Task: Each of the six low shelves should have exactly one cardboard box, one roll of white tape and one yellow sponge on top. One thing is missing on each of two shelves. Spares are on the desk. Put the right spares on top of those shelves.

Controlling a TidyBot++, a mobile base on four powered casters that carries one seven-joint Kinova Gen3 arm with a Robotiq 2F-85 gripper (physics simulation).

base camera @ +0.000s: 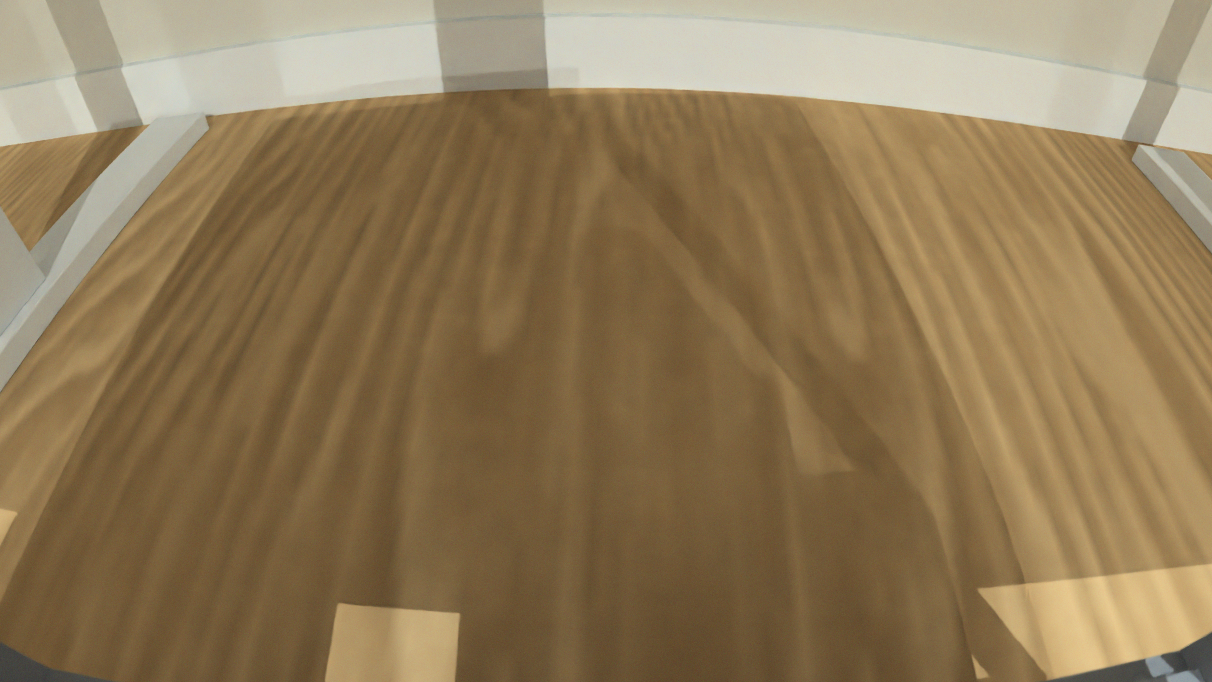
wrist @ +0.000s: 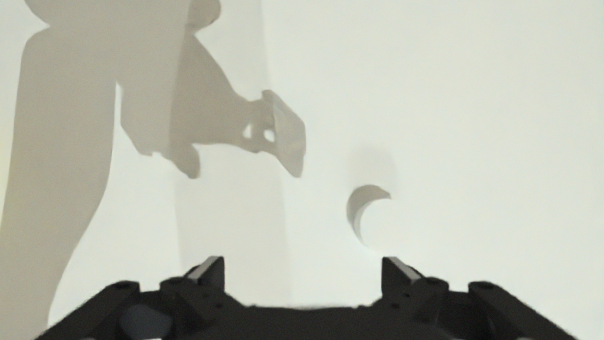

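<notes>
A roll of white tape (wrist: 384, 224) stands on the white desk top (wrist: 475, 125) in the wrist view, right of the middle, hard to tell from the white surface except by its shadow on the left. My gripper (wrist: 303, 274) is open and empty above the desk. The roll shows beyond the fingertips, nearer the right finger, and is not between them. No cardboard box, yellow sponge or low shelf shows in either view.
In the base camera view, a grey-white leg bar (base camera: 110, 216) stands at the left and another (base camera: 1182, 195) at the right edge, with wooden floor (base camera: 593, 381) between them. A wall with a white baseboard (base camera: 720, 55) runs across the back. The arm's shadow falls across the desk's left side.
</notes>
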